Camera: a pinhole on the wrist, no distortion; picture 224 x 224 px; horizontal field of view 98.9 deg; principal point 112.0 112.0 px. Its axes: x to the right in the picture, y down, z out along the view. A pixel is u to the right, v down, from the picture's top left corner.
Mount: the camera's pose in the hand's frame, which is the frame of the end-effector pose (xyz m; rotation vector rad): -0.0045 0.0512 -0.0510 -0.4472 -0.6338 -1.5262
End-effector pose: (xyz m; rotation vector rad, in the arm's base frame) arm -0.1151 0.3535 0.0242 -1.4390 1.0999 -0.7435
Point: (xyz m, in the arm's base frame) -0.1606 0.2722 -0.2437
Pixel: 10 180
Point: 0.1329 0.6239 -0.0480
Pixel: 198 81
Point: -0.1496 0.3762 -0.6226
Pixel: 39 129
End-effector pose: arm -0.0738 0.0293 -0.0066 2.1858 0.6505 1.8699
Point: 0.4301 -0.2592 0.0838
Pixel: 119 124
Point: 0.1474 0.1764 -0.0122
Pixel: outside the picture
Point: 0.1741 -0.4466 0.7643
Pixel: 3 215
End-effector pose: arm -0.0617 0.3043 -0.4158 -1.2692 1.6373 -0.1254
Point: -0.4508 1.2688 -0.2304
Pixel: outside the picture
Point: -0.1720 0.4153 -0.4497
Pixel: 67 49
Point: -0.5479 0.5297 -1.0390
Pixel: 15 151
